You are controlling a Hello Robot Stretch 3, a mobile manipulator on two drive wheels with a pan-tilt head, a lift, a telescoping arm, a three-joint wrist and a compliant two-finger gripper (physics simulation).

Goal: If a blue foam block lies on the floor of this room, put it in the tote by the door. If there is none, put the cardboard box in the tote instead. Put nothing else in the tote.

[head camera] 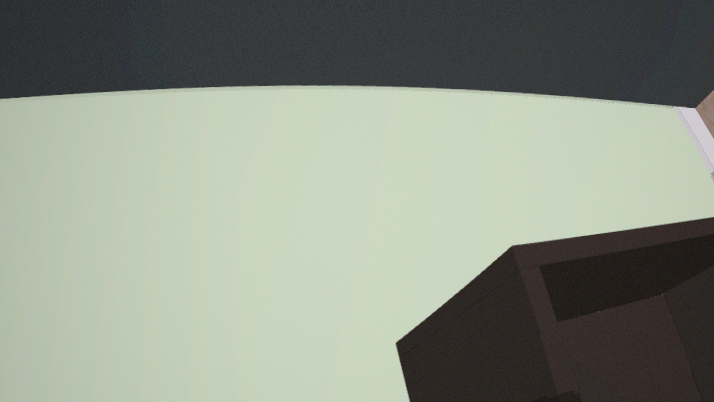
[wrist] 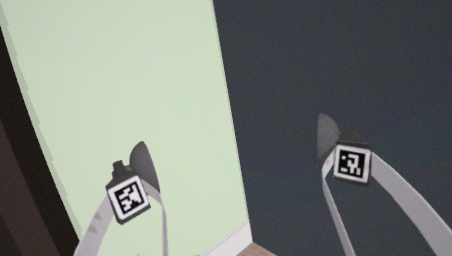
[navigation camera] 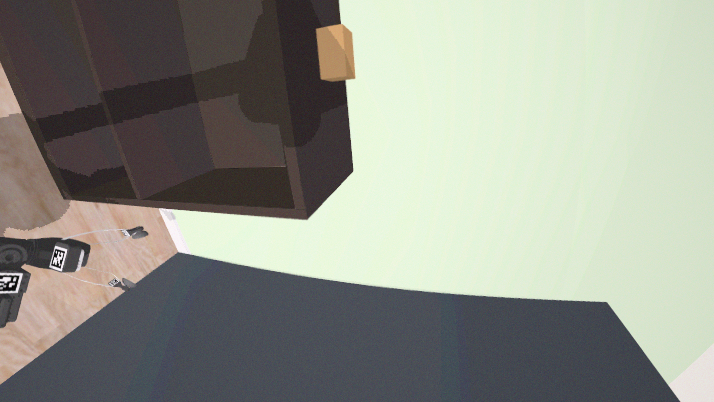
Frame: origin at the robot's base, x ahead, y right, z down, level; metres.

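Seen in the pictures: gripper, fingertip midpoint: (wrist: 233, 147) (navigation camera: 141, 258).
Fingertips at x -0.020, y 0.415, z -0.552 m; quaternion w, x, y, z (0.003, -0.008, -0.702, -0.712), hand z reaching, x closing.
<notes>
Pixels of each thing's middle, then the offset from my fingertips to it. "spot": a spot on its surface instead. Level surfaces: height alone.
- small tan box, body centre: (navigation camera: 336, 55) dx +0.443, dy -0.087, dz -0.533 m
- White skirting, surface spot: (wrist: 230, 241) spot: dx +0.060, dy +0.452, dz +0.483 m
- wood floor, surface height: dz +0.552 m
My gripper (navigation camera: 130, 258) (wrist: 233, 147) is open, with its two fingers well apart and nothing between them. In the navigation view it is at the lower left, above wood floor. A small tan box (navigation camera: 336, 54) rests on the outer top panel of a dark brown shelf unit (head camera: 475, 320) (navigation camera: 325, 172) (wrist: 27, 160), well away from the gripper. I cannot tell whether it is the cardboard box of the task. No blue foam block, tote or door shows in these views.
A pale green wall (head camera: 200, 225) (navigation camera: 500, 150) (wrist: 150, 75) meets a dark grey wall (head camera: 350, 40) (navigation camera: 325, 340) (wrist: 340, 60) at a corner. The shelf unit stands by the green wall. White skirting (navigation camera: 174, 232) (wrist: 230, 241) borders the wood floor (navigation camera: 50, 325) (wrist: 255, 250).
</notes>
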